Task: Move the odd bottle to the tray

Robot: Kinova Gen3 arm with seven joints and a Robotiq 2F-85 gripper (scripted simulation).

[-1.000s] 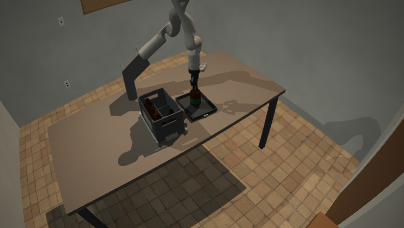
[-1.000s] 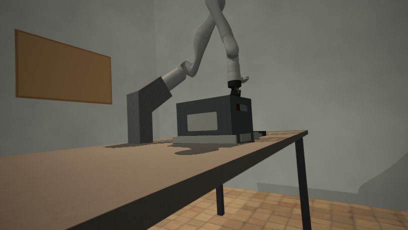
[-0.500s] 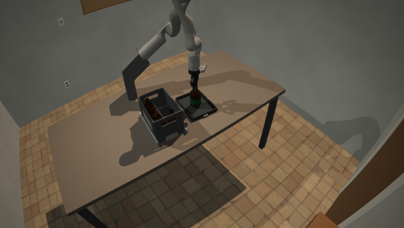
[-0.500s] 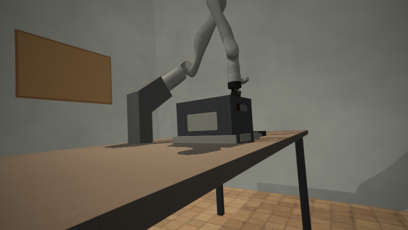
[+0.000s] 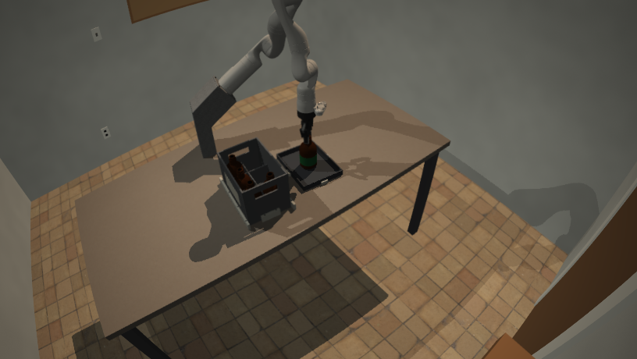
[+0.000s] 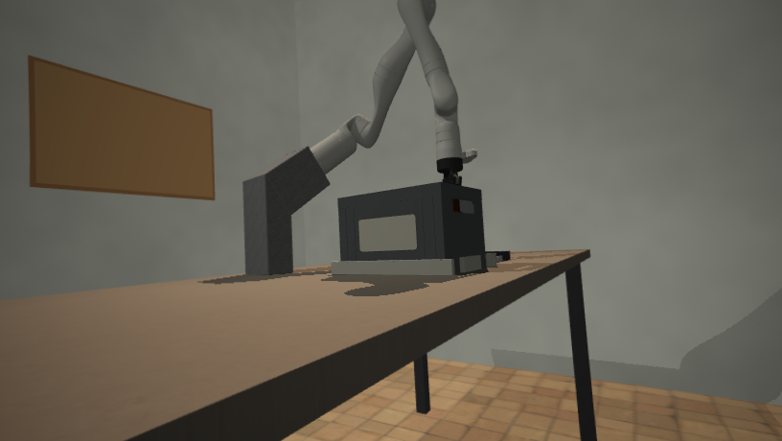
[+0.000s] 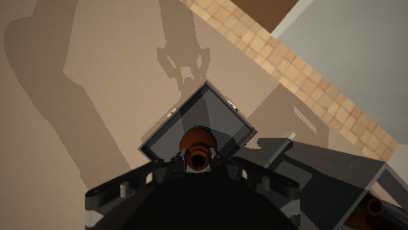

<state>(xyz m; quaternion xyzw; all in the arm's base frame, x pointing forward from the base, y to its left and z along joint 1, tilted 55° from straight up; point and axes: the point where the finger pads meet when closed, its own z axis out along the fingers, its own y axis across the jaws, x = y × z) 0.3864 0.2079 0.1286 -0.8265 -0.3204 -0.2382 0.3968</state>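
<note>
Now: the glass bottle 70 mm below my hand. Also, from my hand: dark tray: 150 mm below; then crate: 40 mm ahead, 270 mm to the right, 70 mm below.
</note>
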